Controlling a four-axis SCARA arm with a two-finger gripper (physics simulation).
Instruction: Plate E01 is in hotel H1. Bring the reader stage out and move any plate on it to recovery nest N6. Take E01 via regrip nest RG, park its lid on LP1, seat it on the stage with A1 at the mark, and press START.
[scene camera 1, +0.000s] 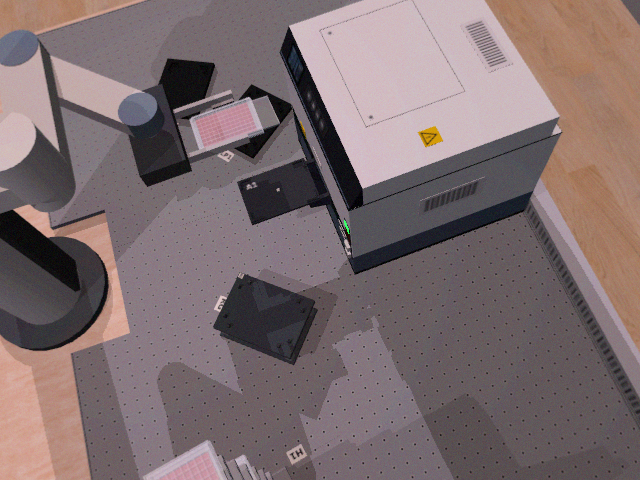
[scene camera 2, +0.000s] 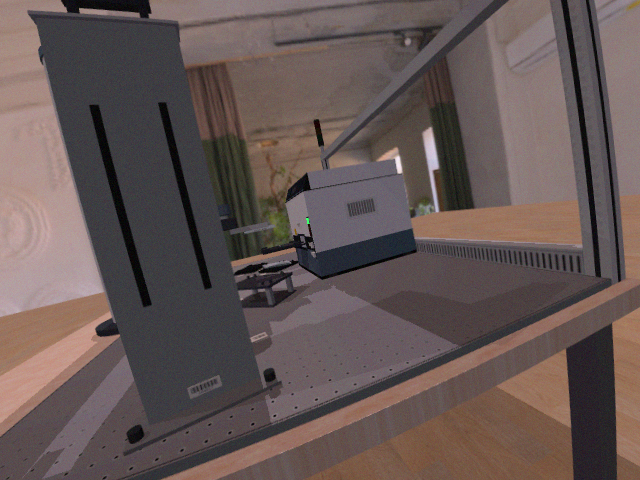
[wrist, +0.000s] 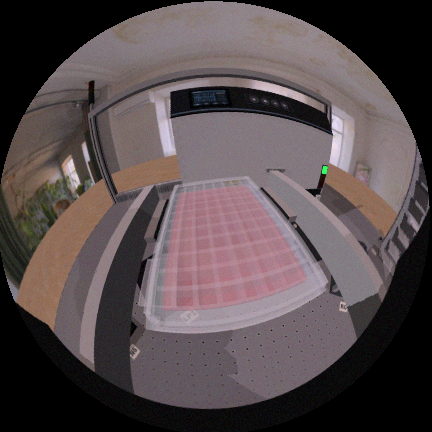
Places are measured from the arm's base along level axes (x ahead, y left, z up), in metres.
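Pixels of known places: gripper, fingertip midpoint: (scene camera 1: 240, 115) (scene camera 2: 266, 224) (wrist: 214, 184); arm's base, origin of the base link: (scene camera 1: 51, 293).
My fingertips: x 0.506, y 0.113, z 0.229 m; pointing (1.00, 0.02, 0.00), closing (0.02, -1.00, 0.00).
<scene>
Ahead of a thing's pixels: the offset from my fingertips to its top centre. "*": to the spot under its first point.
My gripper (scene camera 1: 248, 114) (wrist: 214, 184) is shut on a clear-lidded plate with pink wells @(0.001 m right, 0.032 m back, 0.005 m down) (scene camera 1: 222, 125) (wrist: 225, 245). It holds the plate level in the air, over part of the black nest by the LP1 label @(* 0.071 m left, 0.063 m back, 0.216 m down) (scene camera 1: 225, 155) (wrist: 189, 316). The reader stage @(0.129 m right, 0.038 m ahead, 0.086 m down) (scene camera 1: 268, 198) (scene camera 2: 279, 249) is out and bare, with A1 printed at its outer corner. The regrip nest RG @(0.340 m right, 0.080 m back, 0.147 m down) (scene camera 1: 263, 315) (scene camera 2: 264, 281) is bare. A black nest @(0.289 m left, 0.113 m back, 0.199 m down) (scene camera 1: 188, 77), bare where visible, lies behind the arm. Another pink-well plate @(* 0.621 m right, 0.186 m back, 0.212 m up) (scene camera 1: 191, 469) tops the stack near the H1 label @(* 0.597 m right, 0.104 m back, 0.217 m down) (scene camera 1: 296, 454); its name is unreadable.
The reader @(0.122 m right, 0.300 m ahead, 0.135 m up) (scene camera 1: 398, 98) (scene camera 2: 356, 206) (wrist: 235, 145) stands beside the held plate, its green light @(* 0.288 m right, 0.114 m ahead, 0.020 m down) (wrist: 324, 170) lit and a button row on its front. A grey slab (scene camera 1: 266, 109) shows just past the held plate. A tall grey hotel tower (scene camera 2: 139, 206) stands near the table edge.
</scene>
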